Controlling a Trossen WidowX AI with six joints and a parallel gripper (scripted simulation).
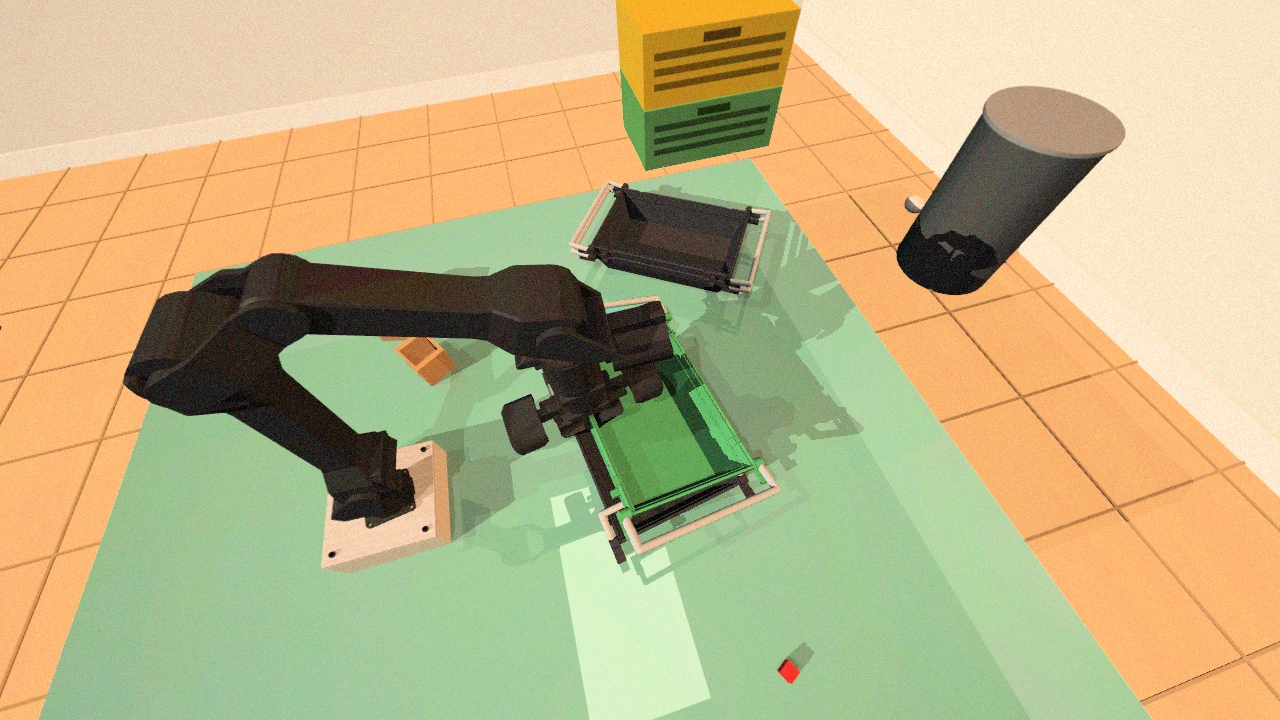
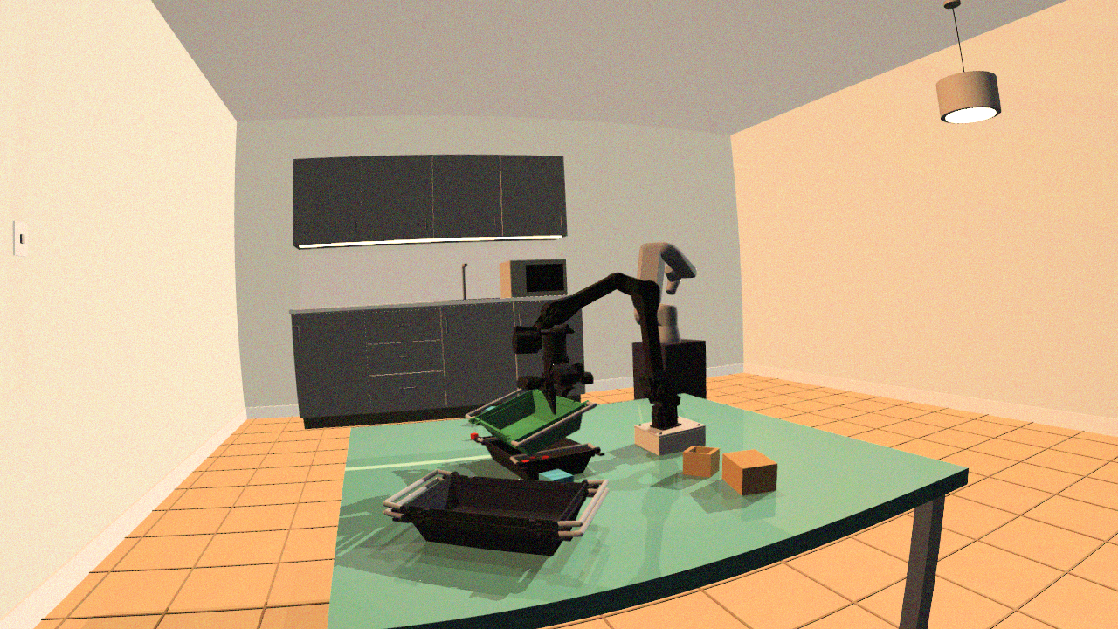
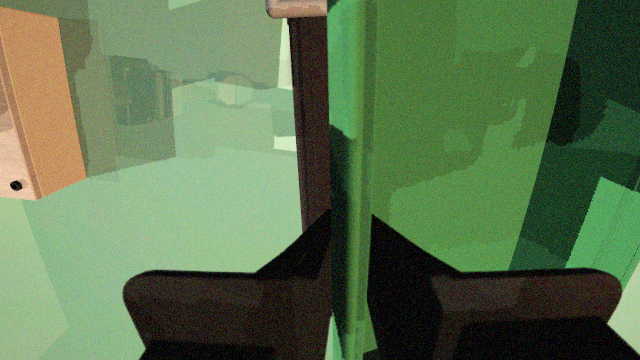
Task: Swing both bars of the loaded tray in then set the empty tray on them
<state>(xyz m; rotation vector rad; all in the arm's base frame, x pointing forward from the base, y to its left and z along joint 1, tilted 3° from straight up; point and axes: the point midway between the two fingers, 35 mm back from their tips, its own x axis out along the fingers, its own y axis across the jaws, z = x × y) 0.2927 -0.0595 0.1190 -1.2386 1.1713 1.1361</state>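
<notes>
Right now my gripper tip is 8 cm short of the green tray.
</notes>
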